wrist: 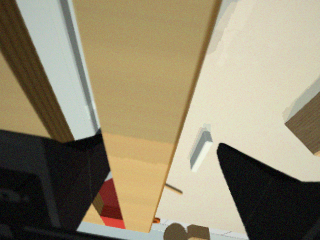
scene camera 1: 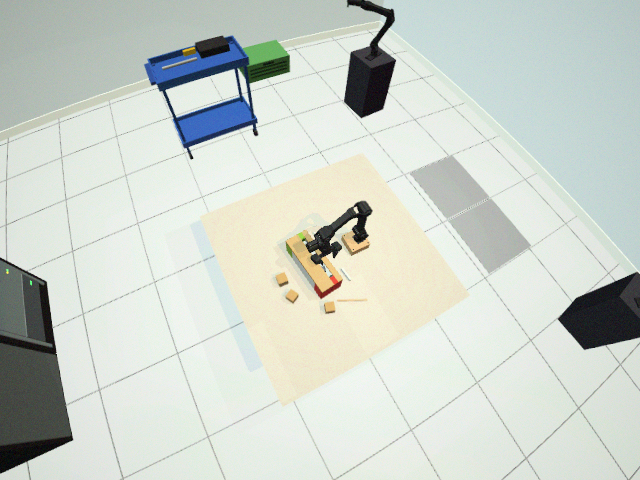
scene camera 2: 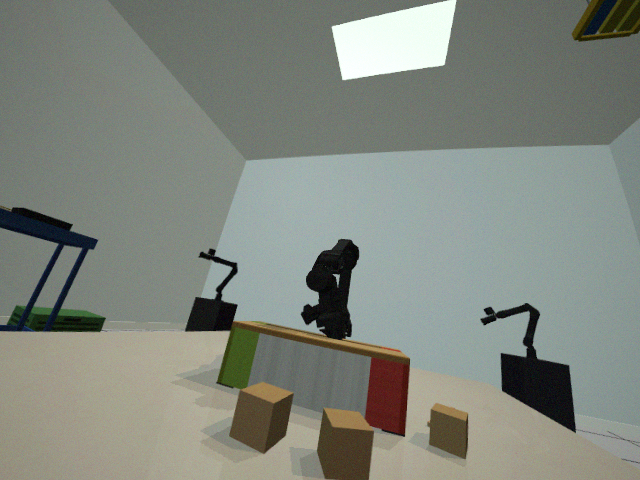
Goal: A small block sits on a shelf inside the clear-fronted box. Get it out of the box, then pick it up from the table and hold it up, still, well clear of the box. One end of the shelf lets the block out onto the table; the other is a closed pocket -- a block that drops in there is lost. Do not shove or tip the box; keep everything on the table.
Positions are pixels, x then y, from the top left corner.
Scene:
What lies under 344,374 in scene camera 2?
A box.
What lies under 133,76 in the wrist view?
A box.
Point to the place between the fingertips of my gripper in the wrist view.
172,140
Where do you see a box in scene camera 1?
At 323,283

